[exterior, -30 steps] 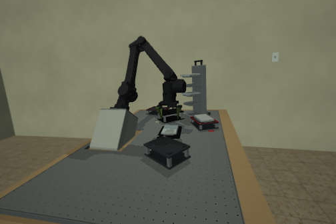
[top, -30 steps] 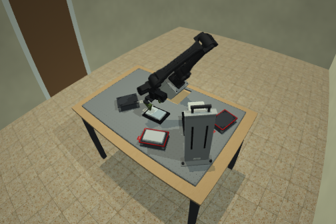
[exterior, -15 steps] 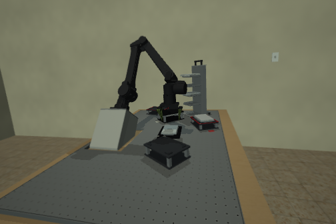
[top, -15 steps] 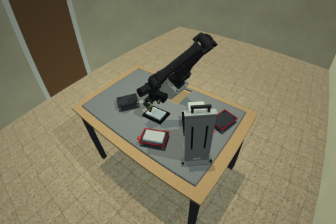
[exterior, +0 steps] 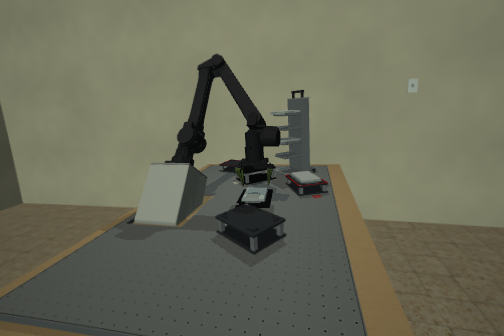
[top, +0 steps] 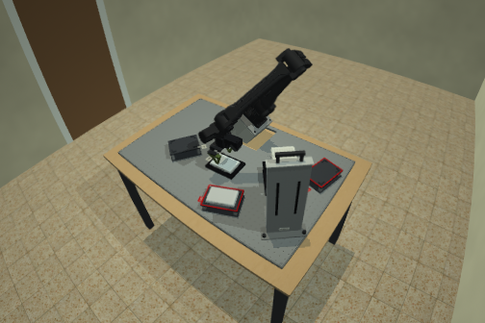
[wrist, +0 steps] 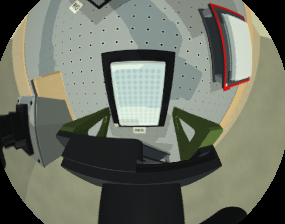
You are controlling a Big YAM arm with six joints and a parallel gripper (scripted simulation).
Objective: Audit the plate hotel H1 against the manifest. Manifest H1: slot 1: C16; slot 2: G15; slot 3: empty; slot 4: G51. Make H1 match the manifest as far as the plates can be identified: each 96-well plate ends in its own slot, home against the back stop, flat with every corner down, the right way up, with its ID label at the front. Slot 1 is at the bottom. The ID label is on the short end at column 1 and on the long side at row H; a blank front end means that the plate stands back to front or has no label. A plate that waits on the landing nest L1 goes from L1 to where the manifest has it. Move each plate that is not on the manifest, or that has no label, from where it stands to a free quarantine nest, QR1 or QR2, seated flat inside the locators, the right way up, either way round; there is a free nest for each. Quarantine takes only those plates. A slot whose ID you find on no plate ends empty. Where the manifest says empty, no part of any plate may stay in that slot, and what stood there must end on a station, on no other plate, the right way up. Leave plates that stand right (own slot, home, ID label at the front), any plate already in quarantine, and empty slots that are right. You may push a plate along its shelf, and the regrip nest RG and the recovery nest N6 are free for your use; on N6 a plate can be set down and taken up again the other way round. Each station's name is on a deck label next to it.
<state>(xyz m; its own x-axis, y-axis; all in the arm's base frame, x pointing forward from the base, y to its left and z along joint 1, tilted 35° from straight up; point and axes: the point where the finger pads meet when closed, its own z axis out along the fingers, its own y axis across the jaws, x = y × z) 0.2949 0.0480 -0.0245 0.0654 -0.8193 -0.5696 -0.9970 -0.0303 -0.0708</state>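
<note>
Right now my hand is 60 mm above the black recovery nest N6. Also, from my hand: N6 deck label: 100 mm to the right, 60 mm below; then grey plate hotel H1: 440 mm to the left, 150 mm ahead, 120 mm above; then red-rimmed quarantine nest: 180 mm ahead, 150 mm to the left, 30 mm below.
</note>
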